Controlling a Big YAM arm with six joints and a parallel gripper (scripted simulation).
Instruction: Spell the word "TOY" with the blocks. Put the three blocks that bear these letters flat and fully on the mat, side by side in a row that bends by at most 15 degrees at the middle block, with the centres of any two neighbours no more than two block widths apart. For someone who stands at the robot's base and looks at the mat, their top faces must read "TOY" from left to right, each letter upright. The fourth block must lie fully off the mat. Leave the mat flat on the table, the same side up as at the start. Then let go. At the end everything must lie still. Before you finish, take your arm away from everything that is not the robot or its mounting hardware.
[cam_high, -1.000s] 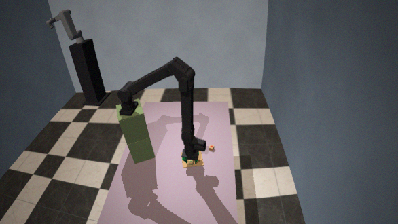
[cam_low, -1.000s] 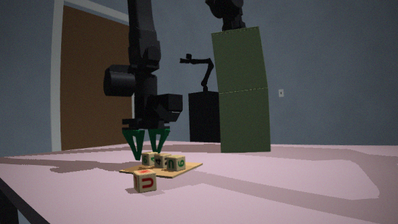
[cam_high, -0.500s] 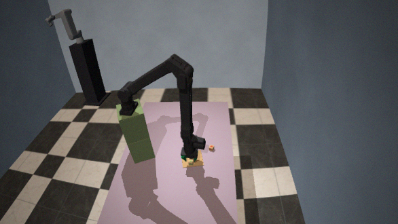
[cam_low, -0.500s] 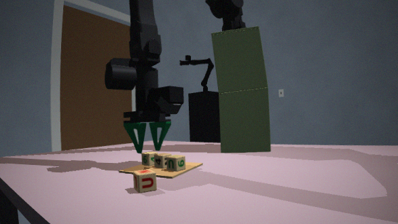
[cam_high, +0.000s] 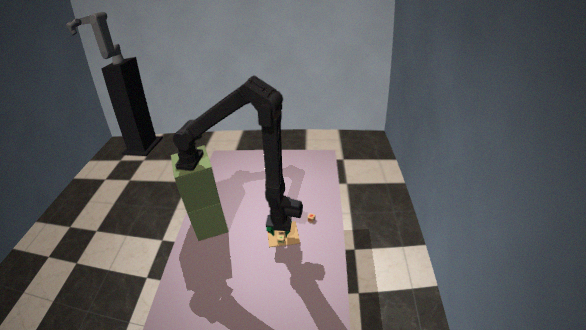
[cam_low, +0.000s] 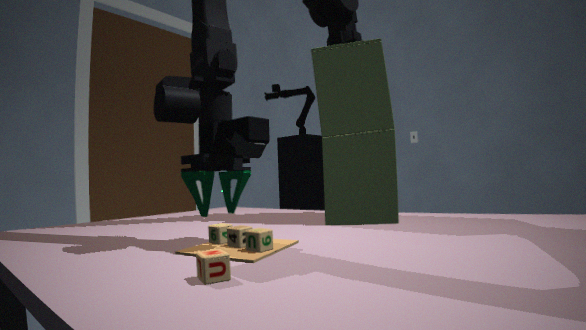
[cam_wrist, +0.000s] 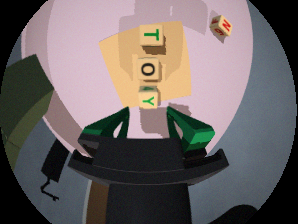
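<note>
My gripper is now 4 cm above the letter block. From my hand the other things lie so: tan mat 6 cm below, 5 cm to the left; black-lettered block 5 cm to the left, 4 cm below.
</note>
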